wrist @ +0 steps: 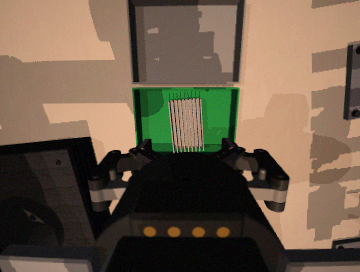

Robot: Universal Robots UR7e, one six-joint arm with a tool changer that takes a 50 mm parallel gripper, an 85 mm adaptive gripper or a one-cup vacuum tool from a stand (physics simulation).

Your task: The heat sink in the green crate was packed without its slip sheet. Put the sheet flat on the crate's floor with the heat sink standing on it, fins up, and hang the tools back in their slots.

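Places are measured from the arm's base along level axes (x right, y up, z back), in millimetres.
Pixels of known places: arm's base, link origin: (pixel 28 228).
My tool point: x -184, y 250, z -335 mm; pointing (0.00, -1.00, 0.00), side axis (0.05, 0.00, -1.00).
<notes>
For each thing: its top centre in the pictures, then the offset to it from my tool point. "*": a spot on its surface instead.
- heat sink, top centre: (pixel 186 127) dx +4, dy -297, dz -1 mm
- green crate, surface spot: (pixel 236 112) * dx -19, dy -288, dz -91 mm
- grey open crate, top centre: (pixel 185 40) dx -142, dy -287, dz -9 mm
- bolted grey plate, surface spot: (pixel 353 82) * dx -57, dy -318, dz -320 mm
The heat sink (pixel 187 125) stands in the green crate (pixel 236 112), with its pale fins up and running nearly lengthwise in the wrist view. Green floor shows on both sides of it, and its lower end is close to the black gripper body. My gripper (pixel 186 145) is open, its two fingertips far apart, one on each side of the heat sink's lower end in the view; its height above the crate is hard to tell. The slip sheet does not show in the view, and what lies under the heat sink is hidden. The tool slots cannot be made out.
A grey open crate (pixel 187 83) adjoins the green crate at the top. A dark box-like object (pixel 55 175) with a round dark shape lies at the lower left. A bolted grey plate (pixel 353 82) stands at the right edge, and part of another plate (pixel 350 244) shows at the lower right.
</notes>
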